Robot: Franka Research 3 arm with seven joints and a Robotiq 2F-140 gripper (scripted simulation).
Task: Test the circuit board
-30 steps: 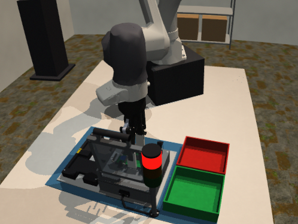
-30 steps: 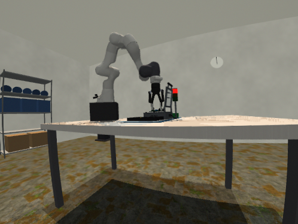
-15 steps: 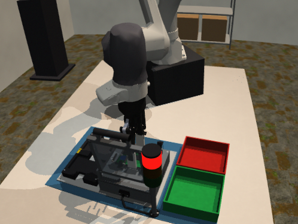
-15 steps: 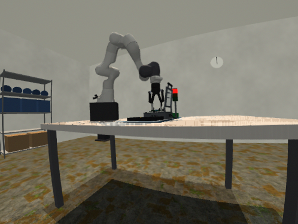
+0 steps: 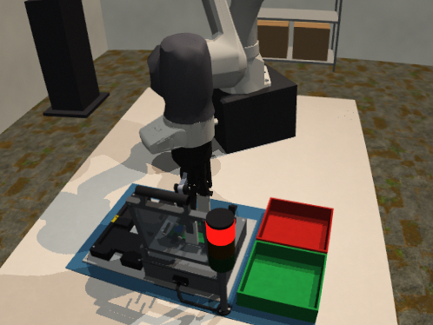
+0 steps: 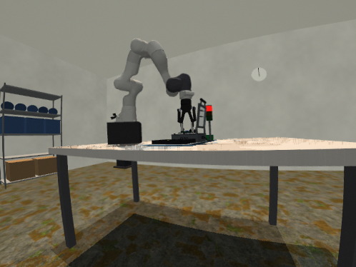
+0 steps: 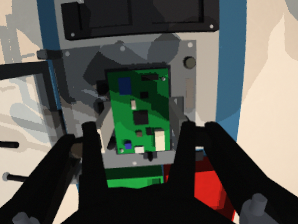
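The green circuit board is 20 mm below my hand. Round my hand: green bin: 70 mm ahead, 190 mm to the left, 80 mm below; tester plate: 10 mm ahead, 10 mm to the left, 30 mm below; clear lid: 110 mm ahead, 10 mm to the right, 90 mm above.
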